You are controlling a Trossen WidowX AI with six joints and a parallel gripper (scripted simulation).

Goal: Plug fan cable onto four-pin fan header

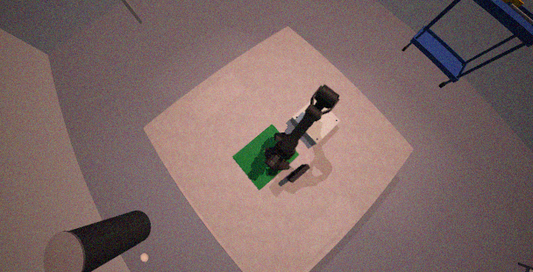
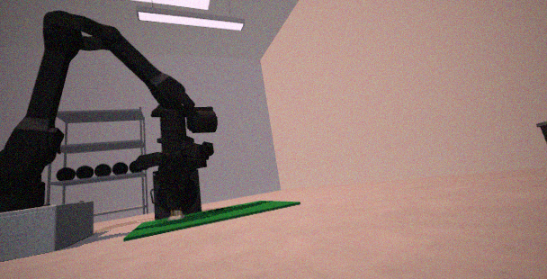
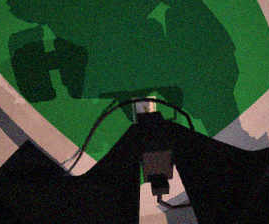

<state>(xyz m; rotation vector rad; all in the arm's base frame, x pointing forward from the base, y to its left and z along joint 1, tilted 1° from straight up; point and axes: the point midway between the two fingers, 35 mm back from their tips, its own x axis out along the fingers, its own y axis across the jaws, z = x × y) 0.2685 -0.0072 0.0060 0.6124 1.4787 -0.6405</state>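
Right now my gripper tip is 60 mm short of the green board, 60 mm above it and 50 mm to the left of it. The rest, counted from my gripper tip: black fan: 140 mm to the left, 20 mm ahead, 20 mm above; then dark plug: 10 mm to the left, 10 mm behind, 10 mm above.
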